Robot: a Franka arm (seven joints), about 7 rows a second.
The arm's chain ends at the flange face. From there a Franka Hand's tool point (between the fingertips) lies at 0.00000 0.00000 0.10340 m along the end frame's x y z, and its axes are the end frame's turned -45 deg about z.
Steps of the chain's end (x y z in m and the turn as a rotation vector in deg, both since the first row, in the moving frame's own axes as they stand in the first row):
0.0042 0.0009 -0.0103 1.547 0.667 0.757
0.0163 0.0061 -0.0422 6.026 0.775 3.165
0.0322 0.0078 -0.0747 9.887 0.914 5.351
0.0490 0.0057 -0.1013 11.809 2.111 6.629
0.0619 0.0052 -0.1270 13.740 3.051 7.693
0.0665 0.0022 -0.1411 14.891 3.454 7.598
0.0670 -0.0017 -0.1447 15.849 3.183 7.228
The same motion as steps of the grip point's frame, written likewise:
0.0052 0.0025 -0.0103 0.622 1.566 0.757
0.0161 0.0094 -0.0428 3.713 4.809 3.165
0.0315 0.0175 -0.0762 6.345 7.637 5.351
0.0489 0.0274 -0.1036 6.858 9.843 6.629
0.0622 0.0354 -0.1301 7.558 11.873 7.693
0.0695 0.0357 -0.1448 8.087 12.972 7.598
0.0735 0.0318 -0.1488 8.956 13.458 7.228

